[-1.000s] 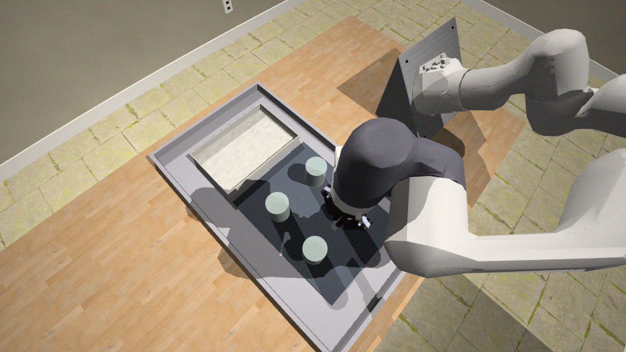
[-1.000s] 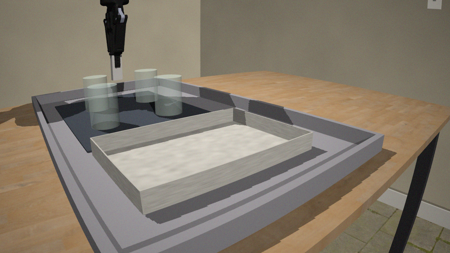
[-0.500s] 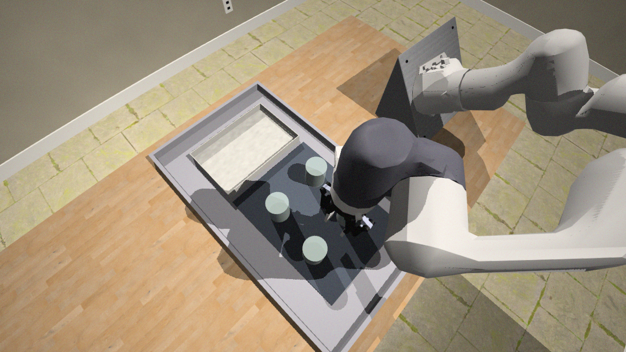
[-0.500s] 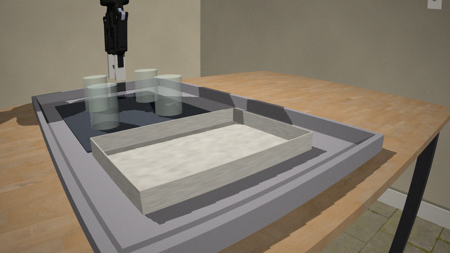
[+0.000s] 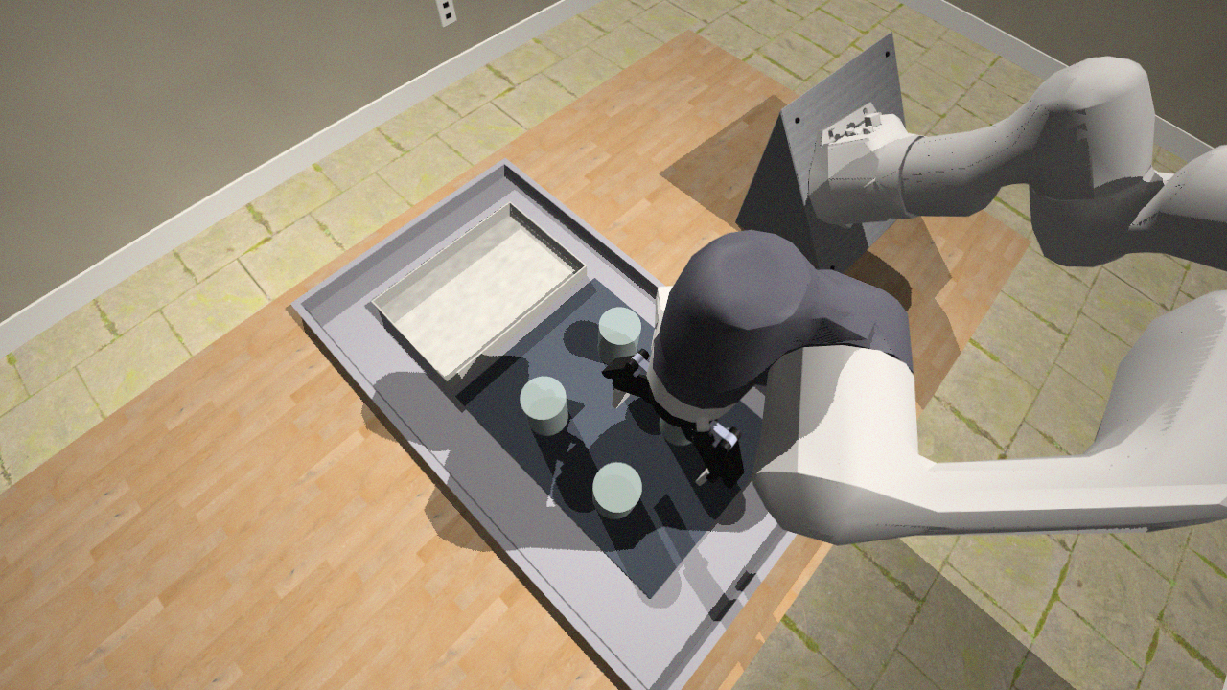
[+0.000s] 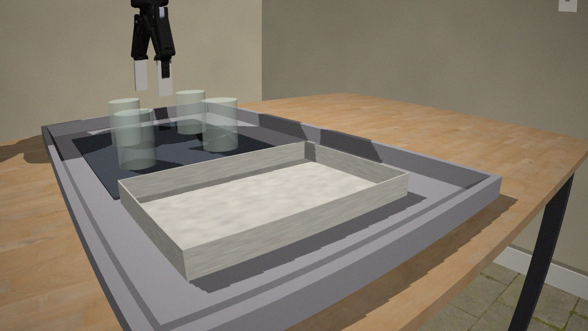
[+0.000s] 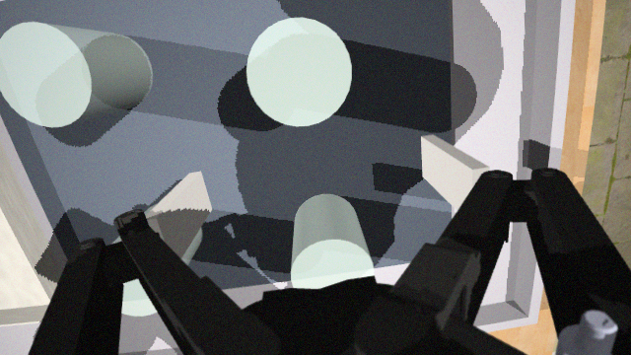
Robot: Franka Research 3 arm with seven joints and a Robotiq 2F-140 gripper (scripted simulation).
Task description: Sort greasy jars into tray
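Right now my hand is 180 mm to the left of the steel table top, 110 mm above it and 10 mm short of it. Round my hand: dark drying mat (100 mm below, 80 mm to the right, 10 mm behind); then tray (400 mm to the right, 100 mm below, 10 mm behind).
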